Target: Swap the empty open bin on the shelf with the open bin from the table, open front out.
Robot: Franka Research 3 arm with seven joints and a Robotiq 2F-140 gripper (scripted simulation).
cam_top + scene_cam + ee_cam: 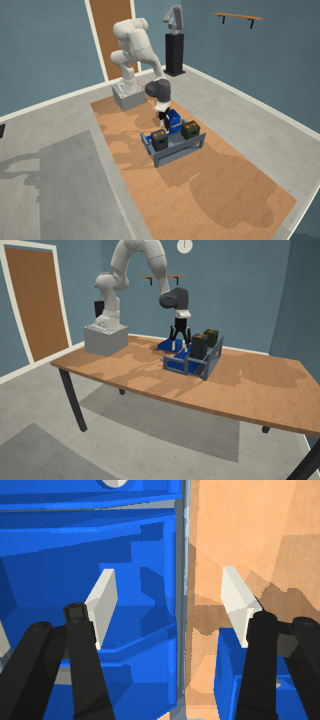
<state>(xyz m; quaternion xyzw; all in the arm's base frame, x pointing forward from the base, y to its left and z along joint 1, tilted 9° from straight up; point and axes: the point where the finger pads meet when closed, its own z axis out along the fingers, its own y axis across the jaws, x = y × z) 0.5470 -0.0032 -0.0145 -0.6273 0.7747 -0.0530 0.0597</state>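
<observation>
My hand is 20 mm past the shelf lip and 70 mm above it. Round my hand: black box: 140 mm ahead, 150 mm to the right, 80 mm above; then green box: 200 mm ahead, 70 mm to the left, 70 mm above.
</observation>
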